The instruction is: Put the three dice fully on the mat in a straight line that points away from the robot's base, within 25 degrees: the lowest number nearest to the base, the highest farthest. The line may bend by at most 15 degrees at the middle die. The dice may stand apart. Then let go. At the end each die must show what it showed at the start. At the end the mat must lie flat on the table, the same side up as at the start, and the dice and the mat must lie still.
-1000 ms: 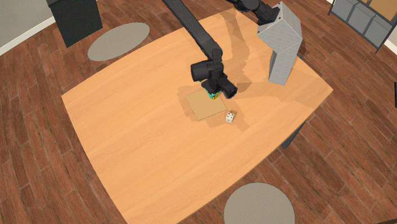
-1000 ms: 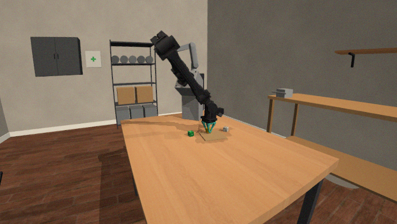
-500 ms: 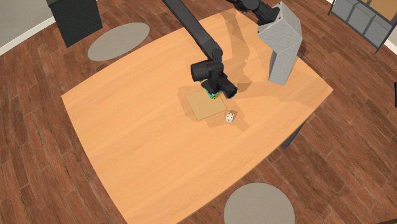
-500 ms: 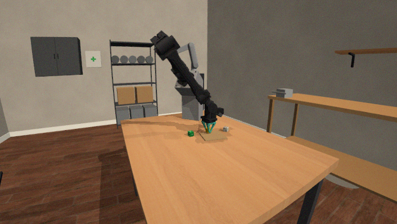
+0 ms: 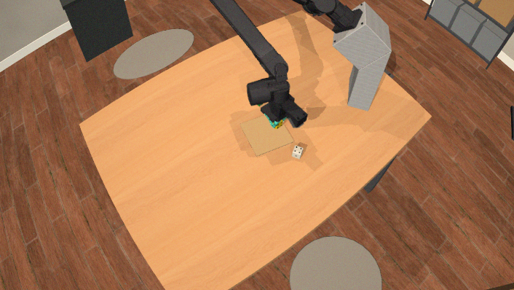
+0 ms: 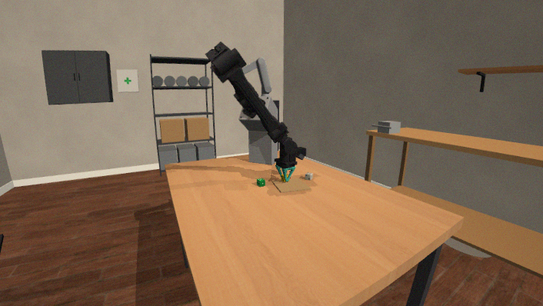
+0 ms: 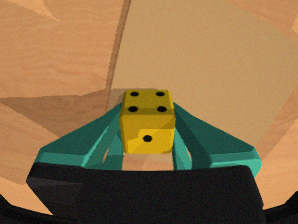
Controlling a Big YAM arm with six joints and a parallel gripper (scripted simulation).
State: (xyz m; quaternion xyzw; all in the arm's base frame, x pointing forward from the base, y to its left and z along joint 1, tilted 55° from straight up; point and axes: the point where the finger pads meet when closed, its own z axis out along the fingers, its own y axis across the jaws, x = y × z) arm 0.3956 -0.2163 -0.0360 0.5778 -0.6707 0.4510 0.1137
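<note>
My gripper is now right at the yellow die. Round my hand: green die 100 mm to the right, 60 mm behind; then tan mat 40 mm ahead, 20 mm below, 10 mm to the right; then white die 110 mm to the left, 60 mm ahead.
</note>
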